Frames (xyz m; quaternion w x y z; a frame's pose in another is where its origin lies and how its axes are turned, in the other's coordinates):
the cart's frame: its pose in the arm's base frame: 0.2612 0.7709 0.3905 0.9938 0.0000 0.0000 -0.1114
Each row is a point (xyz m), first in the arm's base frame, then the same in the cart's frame.
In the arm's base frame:
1: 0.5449 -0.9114 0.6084
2: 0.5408 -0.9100 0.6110
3: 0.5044 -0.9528 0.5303
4: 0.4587 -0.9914 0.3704
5: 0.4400 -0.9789 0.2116
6: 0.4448 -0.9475 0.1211
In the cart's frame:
1: 0.6491 -1.5777 0.2179
2: 0.6448 -1.5773 0.2205
3: 0.6188 -1.6271 0.1398
4: 0.5828 -1.6748 -0.0201
5: 0.5618 -1.6668 -0.1789
6: 0.5595 -1.6351 -0.2694

